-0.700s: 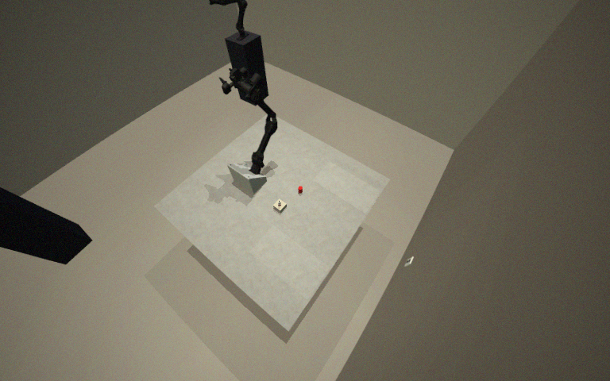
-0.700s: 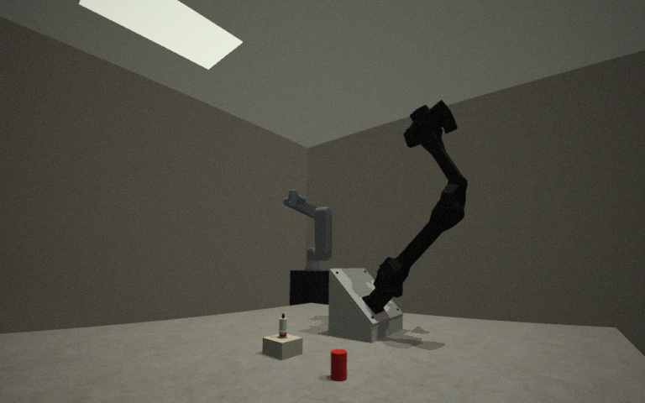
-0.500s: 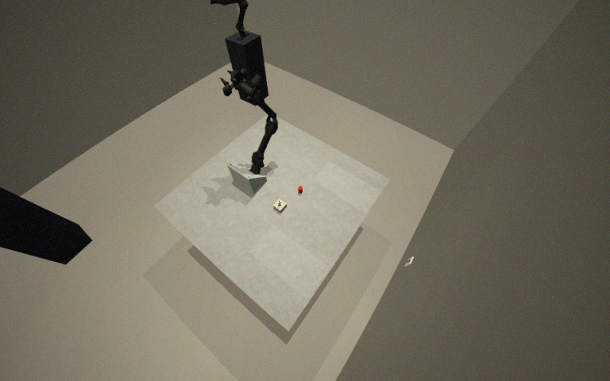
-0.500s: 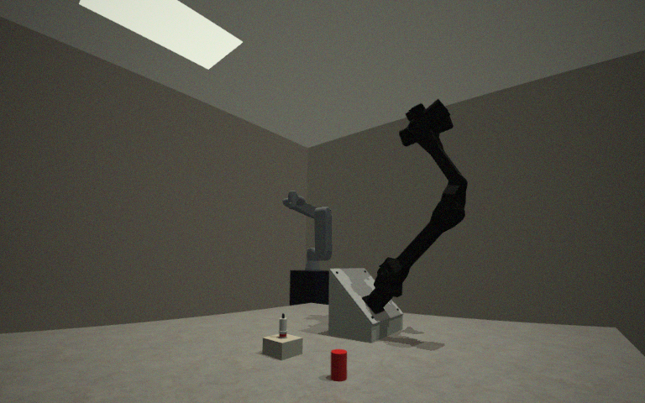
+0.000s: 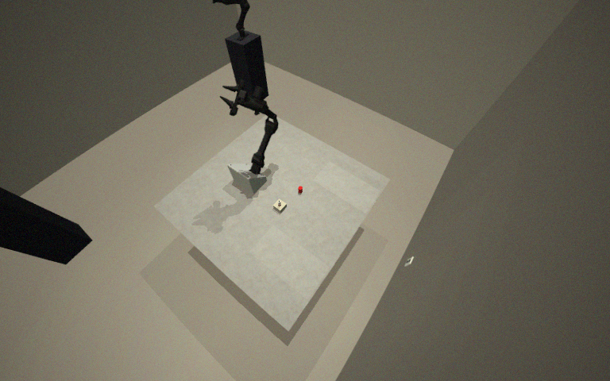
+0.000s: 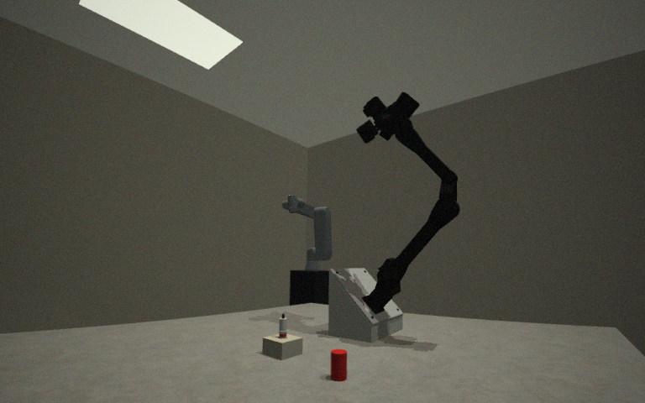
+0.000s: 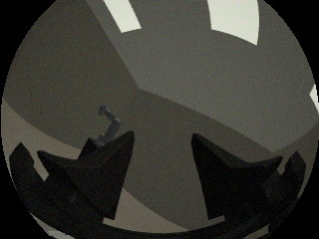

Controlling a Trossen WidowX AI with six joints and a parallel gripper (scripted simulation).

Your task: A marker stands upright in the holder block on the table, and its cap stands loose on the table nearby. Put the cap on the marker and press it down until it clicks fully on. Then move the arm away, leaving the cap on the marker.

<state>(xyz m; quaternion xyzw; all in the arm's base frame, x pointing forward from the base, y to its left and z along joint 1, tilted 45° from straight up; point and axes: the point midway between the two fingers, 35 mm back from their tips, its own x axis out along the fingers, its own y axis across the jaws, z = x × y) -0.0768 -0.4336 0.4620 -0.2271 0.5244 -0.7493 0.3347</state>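
My gripper tip is 43 cm short of the red cap, 10 cm to the right of it and 72 cm above it. Also, from my gripper tip: pale holder block: 38 cm ahead, 9 cm to the right, 73 cm below.
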